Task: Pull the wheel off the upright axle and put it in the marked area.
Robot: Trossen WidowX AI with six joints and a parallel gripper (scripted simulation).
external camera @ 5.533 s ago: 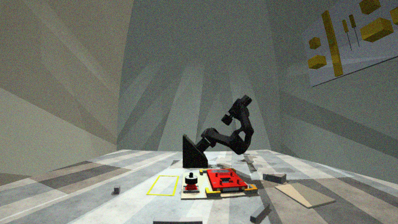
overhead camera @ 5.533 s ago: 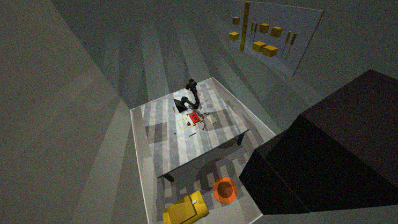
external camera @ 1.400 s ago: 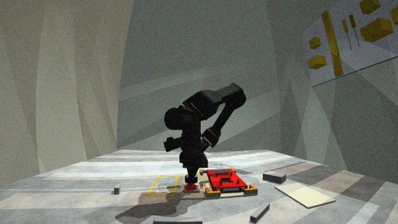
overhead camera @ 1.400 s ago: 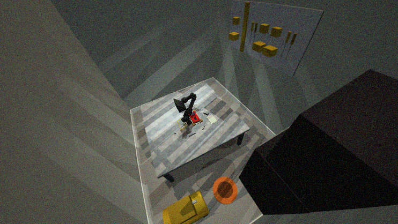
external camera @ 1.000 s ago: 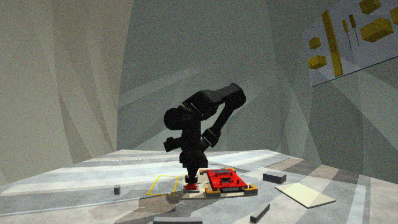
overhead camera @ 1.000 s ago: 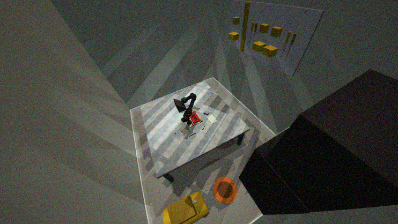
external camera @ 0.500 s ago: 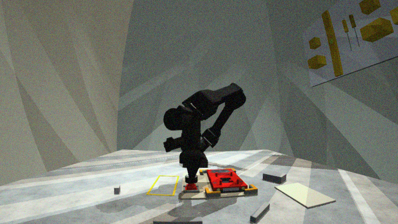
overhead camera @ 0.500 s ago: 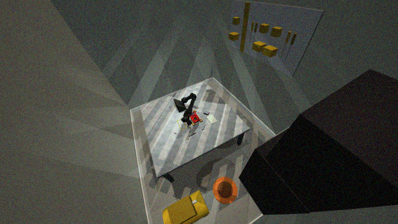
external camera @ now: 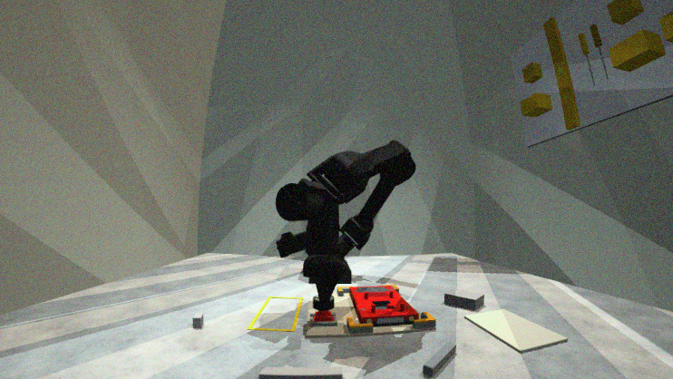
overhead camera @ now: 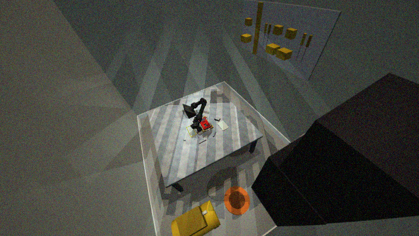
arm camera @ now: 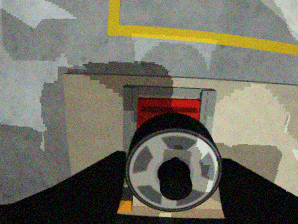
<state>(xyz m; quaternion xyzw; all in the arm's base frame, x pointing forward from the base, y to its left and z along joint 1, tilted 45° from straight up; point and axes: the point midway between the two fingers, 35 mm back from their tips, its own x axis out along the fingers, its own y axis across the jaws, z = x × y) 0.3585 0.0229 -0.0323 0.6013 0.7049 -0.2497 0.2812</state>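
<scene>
My gripper tip is right at the wheel. Also, from my gripper tip: small grey cube (6 cm ahead, 22 cm to the right, 3 cm below); grey block (8 cm behind, 31 cm to the left, 3 cm below); upright axle (1 cm below).
</scene>
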